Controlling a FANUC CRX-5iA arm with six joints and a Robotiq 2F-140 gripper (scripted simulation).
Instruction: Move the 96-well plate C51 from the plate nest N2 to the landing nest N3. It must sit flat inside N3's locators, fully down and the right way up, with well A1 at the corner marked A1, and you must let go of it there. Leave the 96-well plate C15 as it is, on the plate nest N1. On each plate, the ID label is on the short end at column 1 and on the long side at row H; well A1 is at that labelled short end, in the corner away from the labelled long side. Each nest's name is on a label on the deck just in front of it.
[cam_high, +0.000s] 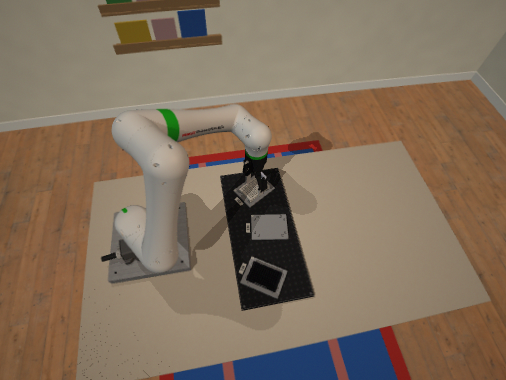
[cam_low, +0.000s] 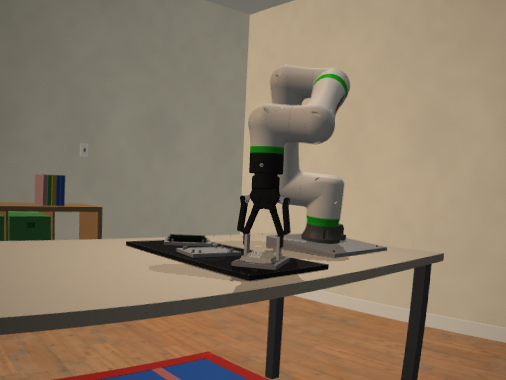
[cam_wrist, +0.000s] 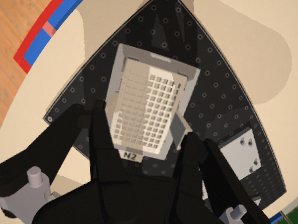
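Now: hand 2 cm above the white 96-well plate C51. The rest, counted from my hand: landing nest N3 (21 cm to the right, 4 cm below); then N2 label (9 cm behind, 4 cm to the right, 4 cm below); then grey plate nest N2 (4 cm below).
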